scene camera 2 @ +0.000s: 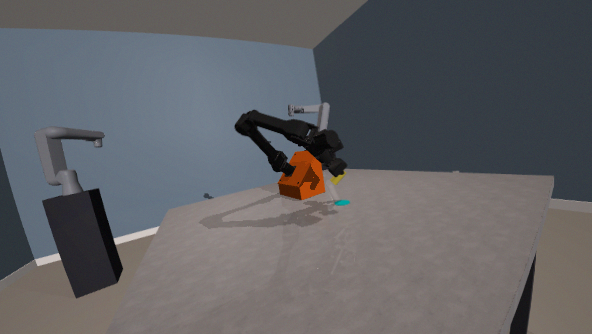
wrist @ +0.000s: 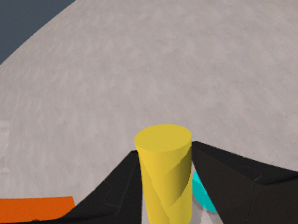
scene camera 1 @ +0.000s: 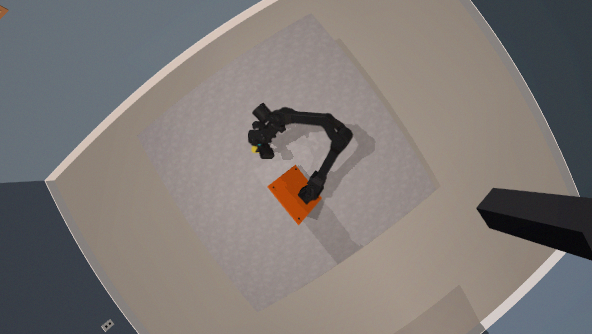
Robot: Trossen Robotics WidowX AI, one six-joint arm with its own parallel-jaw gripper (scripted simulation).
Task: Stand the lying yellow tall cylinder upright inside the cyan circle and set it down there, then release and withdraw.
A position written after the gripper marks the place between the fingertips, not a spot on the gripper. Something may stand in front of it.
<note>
The gripper (wrist: pixel 164 153) holds a yellow tall cylinder.
</note>
